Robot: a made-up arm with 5 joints.
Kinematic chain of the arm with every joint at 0, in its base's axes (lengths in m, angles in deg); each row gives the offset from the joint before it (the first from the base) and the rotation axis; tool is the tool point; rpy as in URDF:
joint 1: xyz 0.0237 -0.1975 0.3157 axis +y
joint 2: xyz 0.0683 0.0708 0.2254 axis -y
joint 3: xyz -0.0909 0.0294 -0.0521 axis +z
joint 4: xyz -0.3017 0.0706 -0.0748 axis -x
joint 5: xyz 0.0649 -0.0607 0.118 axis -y
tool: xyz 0.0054 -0.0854 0.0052 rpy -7.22 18 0.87
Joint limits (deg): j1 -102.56..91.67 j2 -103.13..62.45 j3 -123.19..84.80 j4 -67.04..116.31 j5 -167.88..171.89
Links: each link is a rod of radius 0.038 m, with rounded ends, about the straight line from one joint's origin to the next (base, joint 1, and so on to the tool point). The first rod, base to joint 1, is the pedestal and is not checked.
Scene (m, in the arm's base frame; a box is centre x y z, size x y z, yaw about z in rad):
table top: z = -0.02
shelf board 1: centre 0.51 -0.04 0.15 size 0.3 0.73 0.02 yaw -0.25
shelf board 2: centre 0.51 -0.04 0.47 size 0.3 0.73 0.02 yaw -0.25
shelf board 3: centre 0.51 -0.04 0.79 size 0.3 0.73 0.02 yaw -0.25
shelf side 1: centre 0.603 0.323 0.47 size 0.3 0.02 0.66 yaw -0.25
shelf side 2: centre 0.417 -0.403 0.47 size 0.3 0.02 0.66 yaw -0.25
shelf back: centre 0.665 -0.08 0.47 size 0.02 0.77 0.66 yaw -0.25
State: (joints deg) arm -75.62 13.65 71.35 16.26 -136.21
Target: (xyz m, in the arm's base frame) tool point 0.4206 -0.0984 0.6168
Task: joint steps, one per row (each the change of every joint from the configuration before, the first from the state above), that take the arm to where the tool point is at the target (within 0.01 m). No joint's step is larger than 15 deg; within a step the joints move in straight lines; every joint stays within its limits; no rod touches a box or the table.
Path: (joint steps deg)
1: 14.75 -5.09 -5.92 3.01 0.34
2: 14.76 -5.09 -5.93 3.01 0.34
3: 14.75 -5.10 -5.92 3.00 0.34
4: 14.76 -5.09 -5.92 3.01 0.34
5: 14.75 -5.09 -5.93 3.01 0.33
6: 14.76 -5.09 -5.92 3.01 0.34
7: 14.75 -5.10 -5.92 3.01 0.34
8: 14.76 -5.09 -5.93 3.01 0.34
9: 14.75 -5.09 -5.92 3.00 0.34
10: 14.75 -5.09 -5.92 3.01 0.34

